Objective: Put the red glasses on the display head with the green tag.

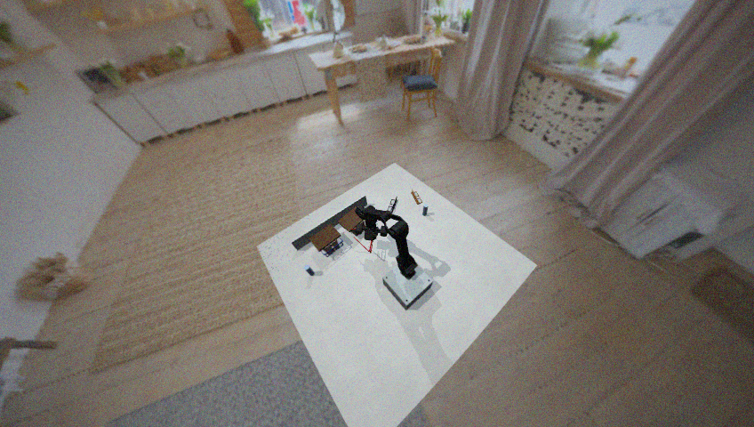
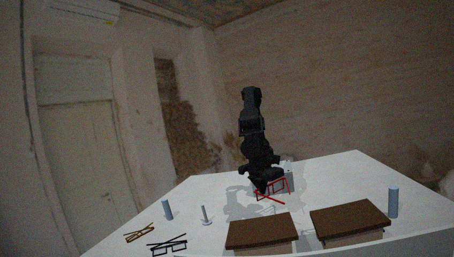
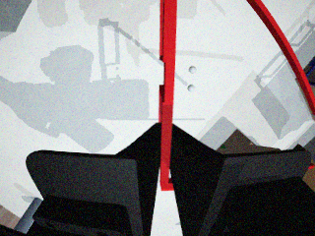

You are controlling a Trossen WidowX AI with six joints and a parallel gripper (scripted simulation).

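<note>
The thin grey post lies 20 mm behind my gripper tip, 240 mm to the right of it and 90 mm below it.
</note>
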